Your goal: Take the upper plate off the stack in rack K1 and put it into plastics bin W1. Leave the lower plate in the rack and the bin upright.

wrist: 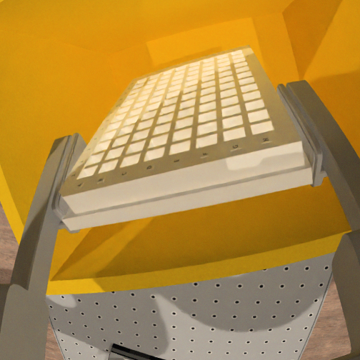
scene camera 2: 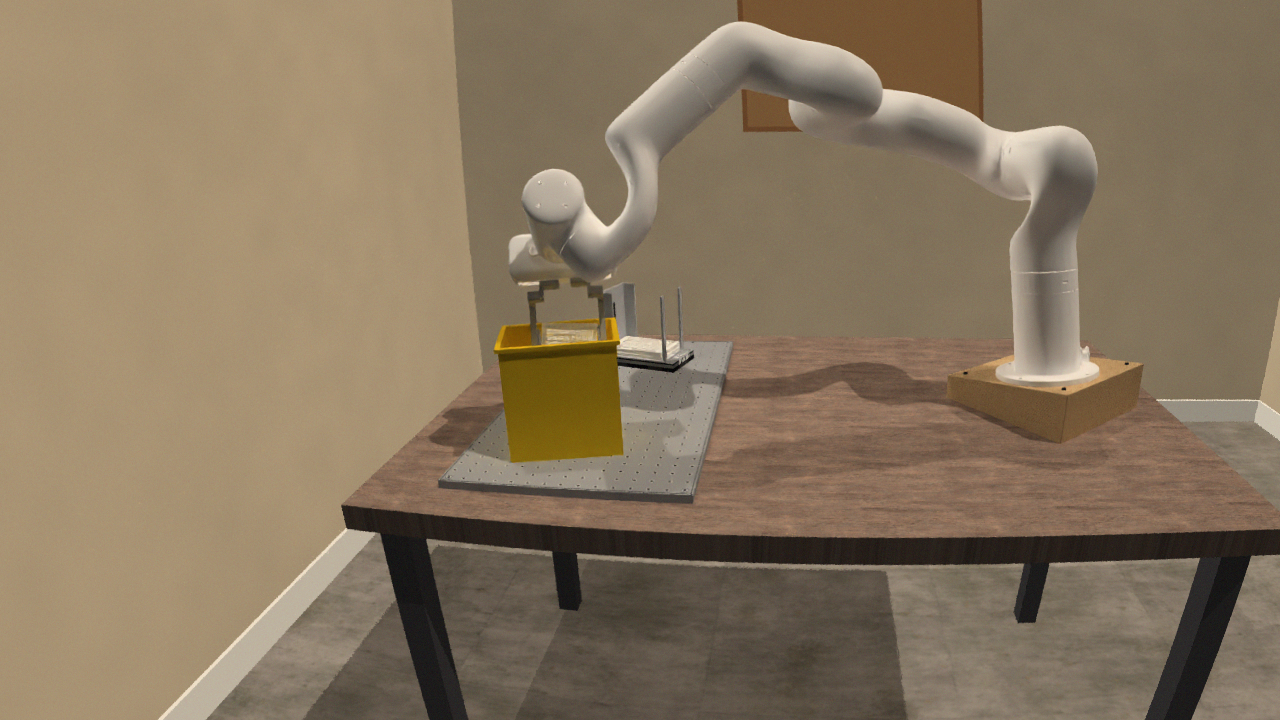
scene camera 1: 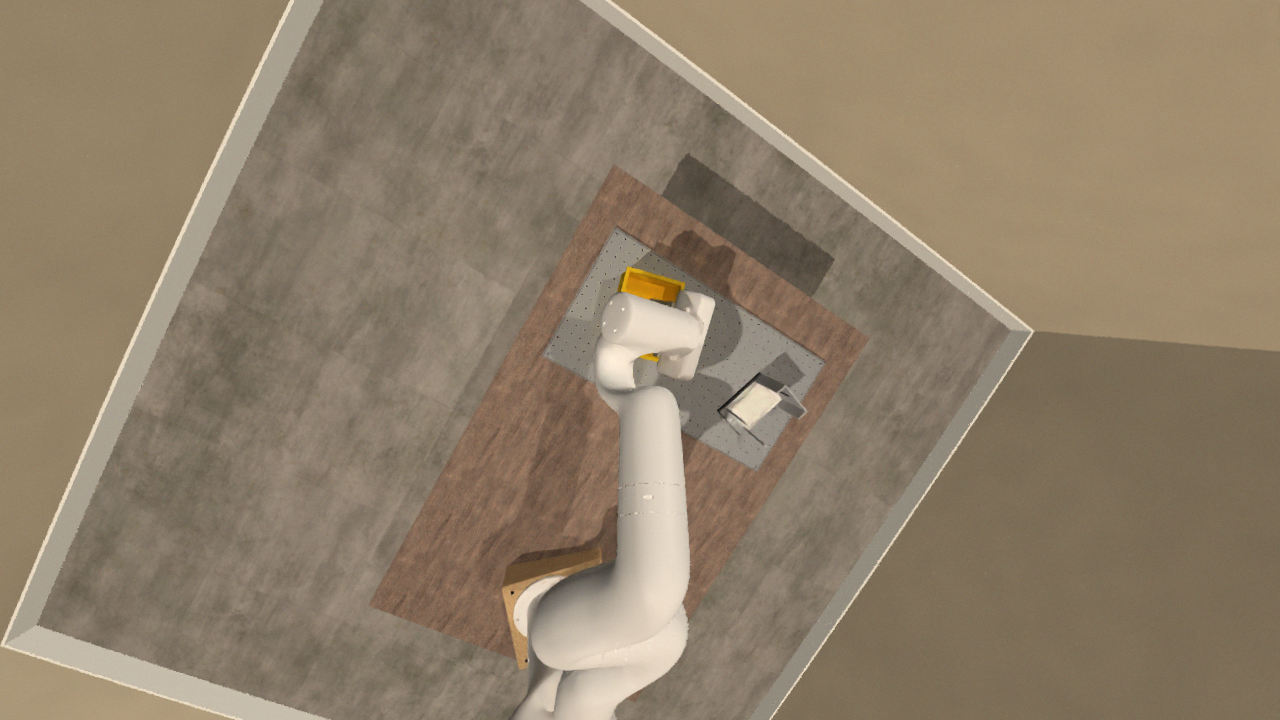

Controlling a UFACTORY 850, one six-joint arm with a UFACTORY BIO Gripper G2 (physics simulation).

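My gripper (scene camera 2: 569, 338) (wrist: 186, 152) is shut on the upper plate (scene camera 2: 572, 331) (wrist: 175, 120), a pale plate with square wells, held by its two sides. The plate is tilted, its far end lower, within the mouth of the yellow bin W1 (scene camera 1: 650, 286) (scene camera 2: 562, 402) (wrist: 35, 115). The fingertips are at about rim height in scene camera 2. The bin stands upright; its front wall hides the plate's lower part there. The lower plate (scene camera 1: 754, 404) (scene camera 2: 648, 347) lies flat in rack K1 (scene camera 1: 739, 393) (scene camera 2: 663, 329). The arm hides the held plate in scene camera 1.
The bin and rack stand on a grey perforated board (scene camera 1: 581, 313) (scene camera 2: 662, 447) (wrist: 240, 300) on the brown table (scene camera 1: 501, 474) (scene camera 2: 850, 456). The rack has thin upright posts and a grey upright panel (scene camera 2: 629, 308). The arm's wooden base block (scene camera 2: 1096, 407) stands at the table's other end.
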